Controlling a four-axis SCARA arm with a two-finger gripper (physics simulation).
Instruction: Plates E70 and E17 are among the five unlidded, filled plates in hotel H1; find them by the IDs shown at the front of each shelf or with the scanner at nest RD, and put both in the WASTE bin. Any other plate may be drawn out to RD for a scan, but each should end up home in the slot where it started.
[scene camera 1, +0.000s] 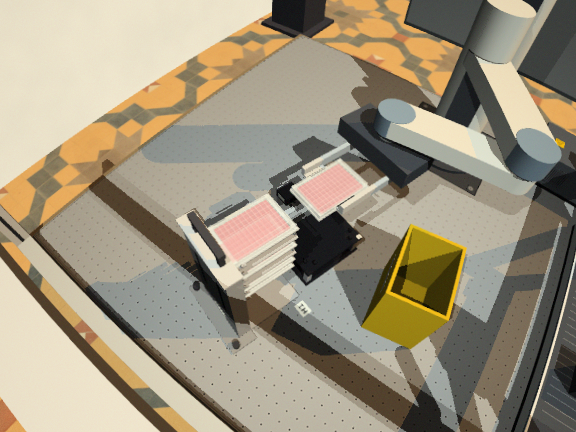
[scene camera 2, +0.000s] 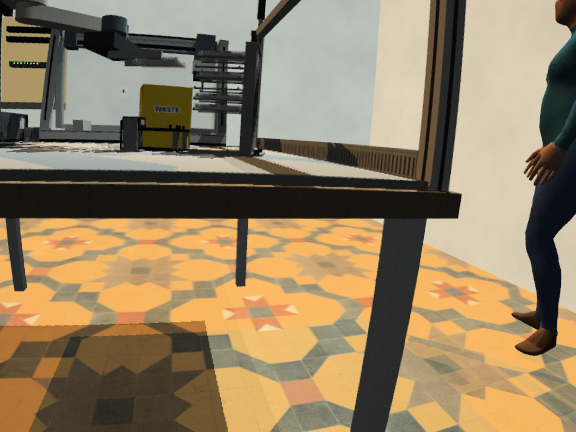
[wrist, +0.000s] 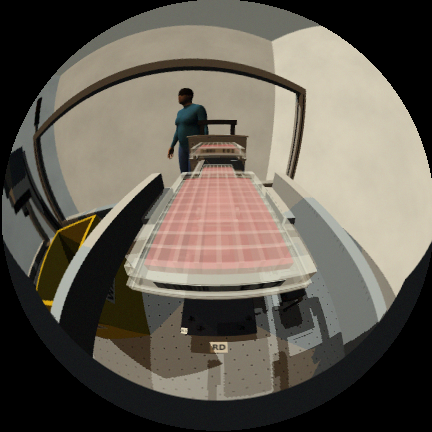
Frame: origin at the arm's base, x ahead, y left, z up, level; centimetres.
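Seen in the pictures: gripper, fingertip midpoint: (scene camera 1: 321, 190) (scene camera 2: 168, 58) (wrist: 217, 180).
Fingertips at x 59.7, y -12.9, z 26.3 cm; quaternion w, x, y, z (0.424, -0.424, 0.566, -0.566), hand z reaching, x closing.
Offsets run from my fingertips to a thing's top centre. Level surfaces: height alone.
My gripper (scene camera 1: 324, 189) (wrist: 217, 180) is shut on an unlidded plate with pink-filled wells, gripped along both long sides. The held plate {dz -0.3, dx -2.3, dy +0.7 cm} (scene camera 1: 334, 183) (scene camera 2: 155, 62) (wrist: 218, 230) is level, outside the hotel and high above nest RD {dz -18.1, dx -2.2, dy +0.7 cm} (scene camera 1: 327, 245) (wrist: 218, 317). Its front label is too steeply angled to read. Hotel H1 (scene camera 1: 227, 277) (scene camera 2: 250, 100) (wrist: 218, 138) stands beyond it, with several plates stacked on its shelves; the top plate {dz +1.8, dx +14.7, dy -4.2 cm} (scene camera 1: 255, 227) shows pink wells. No shelf ID is readable. The yellow WASTE bin {dz -5.1, dx -1.0, dy +23.9 cm} (scene camera 1: 395, 322) (scene camera 2: 166, 97) (wrist: 127, 305) stands upright beside the nest.
A small black device {dz -16.7, dx -7.2, dy -12.0 cm} (scene camera 1: 286, 193) sits at the far side of the nest. An H1 tag {dz -25.0, dx +12.1, dy +6.7 cm} (scene camera 1: 302, 308) lies on the perforated table {dz -25.1 cm} (scene camera 1: 280, 370) near the hotel. A dark frame (scene camera 2: 440, 90) (wrist: 300, 130) borders the table, and a person (scene camera 2: 555, 120) (wrist: 190, 120) stands outside it.
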